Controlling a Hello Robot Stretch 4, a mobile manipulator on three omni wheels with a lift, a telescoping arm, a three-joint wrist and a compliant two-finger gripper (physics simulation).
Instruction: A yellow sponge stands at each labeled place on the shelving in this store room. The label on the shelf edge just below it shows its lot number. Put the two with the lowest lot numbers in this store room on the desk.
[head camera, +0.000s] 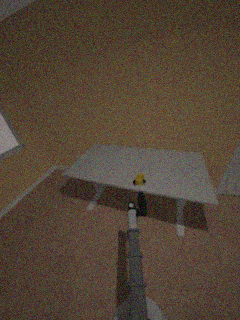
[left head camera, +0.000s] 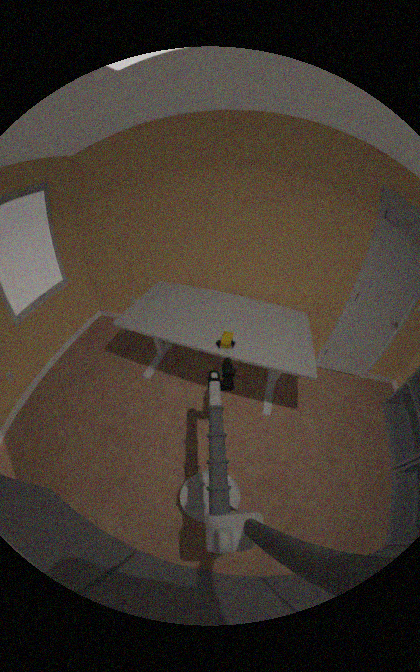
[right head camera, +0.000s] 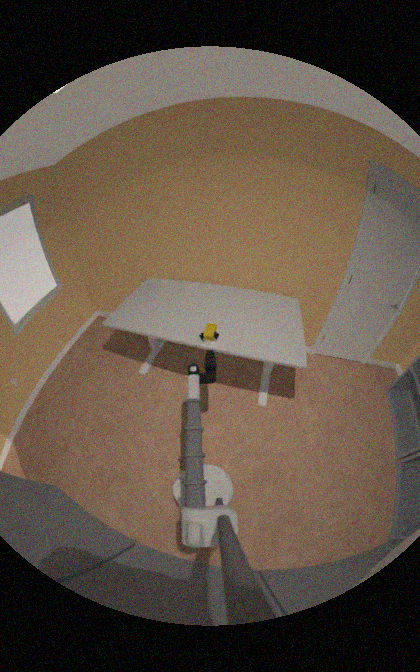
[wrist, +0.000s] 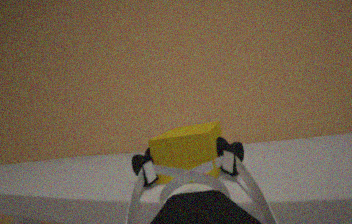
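Pixels of known places: gripper, fingertip midpoint: (head camera: 138, 179) (left head camera: 225, 339) (right head camera: 208, 332) (wrist: 187, 154); robot's base, origin of the base link: (right head camera: 204, 488).
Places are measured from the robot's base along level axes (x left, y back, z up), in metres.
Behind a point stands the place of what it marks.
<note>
A yellow sponge (head camera: 140, 177) {x -0.104, y -0.923, z 0.748 m} (left head camera: 227, 338) {x -0.101, y -0.911, z 0.746 m} (right head camera: 210, 330) {x -0.102, y -0.911, z 0.746 m} (wrist: 185, 150) {x -0.087, y -0.874, z 0.725 m} is between the two dark fingertips of my gripper (head camera: 139, 183) {x -0.090, y -0.926, z 0.718 m} (left head camera: 225, 344) {x -0.090, y -0.926, z 0.718 m} (right head camera: 209, 336) {x -0.090, y -0.926, z 0.718 m} (wrist: 187, 154) {x -0.090, y -0.926, z 0.718 m}, which is shut on it. In the wrist view the sponge sits slightly tilted. It is over the front part of the pale desk (head camera: 175, 165) {x -0.513, y -1.129, z 0.693 m} (left head camera: 270, 320) {x -0.486, y -1.184, z 0.693 m} (right head camera: 260, 315) {x -0.483, y -1.104, z 0.693 m} (wrist: 300, 167) {x -0.209, y -0.896, z 0.693 m}, right of the middle of its front edge. Whether its underside touches the desk top cannot be told. No lot labels can be read.
A grey door (left head camera: 370, 295) {x -1.504, y -1.197, z 1.063 m} (right head camera: 375, 285) {x -1.649, y -1.151, z 1.017 m} stands to the right of the desk. Part of a grey shelving-like unit (left head camera: 406, 450) {x -2.347, y 0.257, z 0.049 m} (right head camera: 407, 430) {x -2.309, y 0.117, z 0.049 m} shows at the right edge. A bright window (left head camera: 30, 255) {x 1.920, y -1.517, z 1.304 m} (right head camera: 25, 265) {x 1.910, y -1.545, z 1.295 m} is on the left wall. My extended arm (head camera: 135, 260) {x -0.002, y -0.285, z 0.776 m} (left head camera: 217, 455) {x -0.001, y -0.215, z 0.776 m} (right head camera: 193, 450) {x -0.003, y -0.211, z 0.775 m} reaches towards the desk.
</note>
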